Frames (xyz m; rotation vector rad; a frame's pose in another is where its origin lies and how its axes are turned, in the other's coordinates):
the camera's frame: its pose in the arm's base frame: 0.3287 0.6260 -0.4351 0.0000 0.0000 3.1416
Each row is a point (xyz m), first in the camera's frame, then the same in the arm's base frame.
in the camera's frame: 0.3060 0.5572 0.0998
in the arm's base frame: 0.0227 0.0688 -0.3353
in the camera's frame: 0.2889 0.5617 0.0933
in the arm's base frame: 0.0398 0.0643 -0.3418
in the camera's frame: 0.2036 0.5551 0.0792
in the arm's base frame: 0.1251 0.0709 -0.3559
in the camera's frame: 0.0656 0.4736 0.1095
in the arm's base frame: 0.2631 0.1524 -0.3256
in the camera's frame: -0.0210 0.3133 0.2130
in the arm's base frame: 0.3497 0.3127 -0.2221
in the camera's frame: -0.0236 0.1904 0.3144
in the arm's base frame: 0.3523 0.4356 -0.1207
